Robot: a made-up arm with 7 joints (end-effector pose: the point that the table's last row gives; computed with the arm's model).
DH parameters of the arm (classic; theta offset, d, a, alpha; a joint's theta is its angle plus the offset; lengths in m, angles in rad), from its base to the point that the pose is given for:
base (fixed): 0 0 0 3.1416
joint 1: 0 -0.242 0 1.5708
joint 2: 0 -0.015 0 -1.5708
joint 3: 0 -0.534 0 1.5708
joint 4: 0 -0.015 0 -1.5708
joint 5: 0 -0.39 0 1.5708
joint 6: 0 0 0 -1.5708
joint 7: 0 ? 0 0
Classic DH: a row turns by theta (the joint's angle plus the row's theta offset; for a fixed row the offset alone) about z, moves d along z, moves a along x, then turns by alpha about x.
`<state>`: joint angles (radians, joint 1 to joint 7).
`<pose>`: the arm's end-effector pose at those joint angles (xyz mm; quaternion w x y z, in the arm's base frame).
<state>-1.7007 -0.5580 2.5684 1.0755 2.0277 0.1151 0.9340</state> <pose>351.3 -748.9 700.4 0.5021 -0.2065 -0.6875 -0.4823</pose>
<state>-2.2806 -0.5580 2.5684 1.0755 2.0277 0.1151 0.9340</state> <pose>704.2 -433.9 700.4 0.6190 -0.0013 -0.7179 -0.3186</pose>
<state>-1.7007 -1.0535 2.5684 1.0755 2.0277 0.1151 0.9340</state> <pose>367.3 -871.0 270.6 0.5588 -0.0934 -0.5333 -0.6282</pose>
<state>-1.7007 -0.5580 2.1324 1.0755 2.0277 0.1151 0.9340</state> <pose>492.4 -611.0 774.4 0.5037 -0.0132 -0.7590 -0.4124</pose>
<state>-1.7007 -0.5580 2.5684 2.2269 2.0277 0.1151 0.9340</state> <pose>285.0 -406.0 204.6 0.7950 -0.0026 -0.2514 -0.5521</pose>
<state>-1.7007 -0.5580 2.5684 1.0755 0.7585 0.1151 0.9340</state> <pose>359.9 -743.0 680.0 0.1496 0.2447 -0.6283 -0.7232</pose>
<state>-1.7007 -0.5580 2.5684 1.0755 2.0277 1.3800 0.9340</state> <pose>155.6 -723.7 722.9 0.0652 -0.5747 -0.5018 -0.6432</pose>
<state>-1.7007 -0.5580 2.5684 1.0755 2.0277 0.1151 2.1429</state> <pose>351.3 -748.9 700.4 0.6872 -0.5606 -0.4484 -0.1115</pose>
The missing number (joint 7, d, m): -0.168
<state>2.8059 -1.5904 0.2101 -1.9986 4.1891 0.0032 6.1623</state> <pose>301.3 24.0 -263.3 0.5550 -0.2421 -0.0350 -0.7950</pose>
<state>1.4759 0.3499 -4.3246 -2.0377 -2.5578 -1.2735 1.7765</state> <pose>462.6 -184.0 644.5 0.3759 0.5449 -0.7205 -0.2065</pose>
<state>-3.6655 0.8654 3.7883 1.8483 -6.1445 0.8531 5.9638</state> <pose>147.3 -238.6 677.9 0.2255 -0.5117 -0.2310 0.7962</pose>
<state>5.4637 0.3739 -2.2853 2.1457 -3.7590 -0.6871 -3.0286</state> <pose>-321.4 19.7 514.1 0.8820 -0.3611 0.2579 -0.1584</pose>
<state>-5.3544 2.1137 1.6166 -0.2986 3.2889 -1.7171 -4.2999</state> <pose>440.3 -693.7 -203.7 0.4186 0.0243 0.7364 0.5309</pose>
